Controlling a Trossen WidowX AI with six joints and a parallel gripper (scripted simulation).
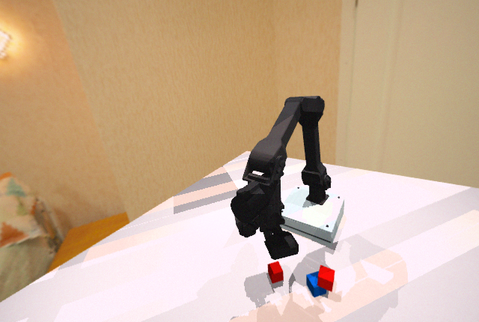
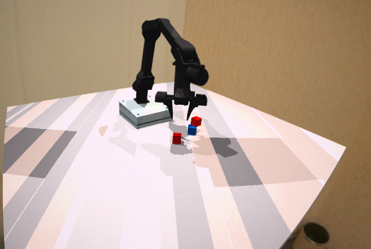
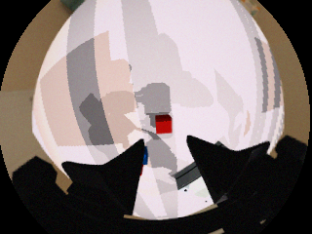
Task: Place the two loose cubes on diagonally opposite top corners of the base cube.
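Right now my gripper tip is 120 mm to the right of the red cube, 50 mm past it and 50 mm above it. From my gripper tip the other things lie so: blue cube 100 mm to the left, 80 mm below, 50 mm behind.
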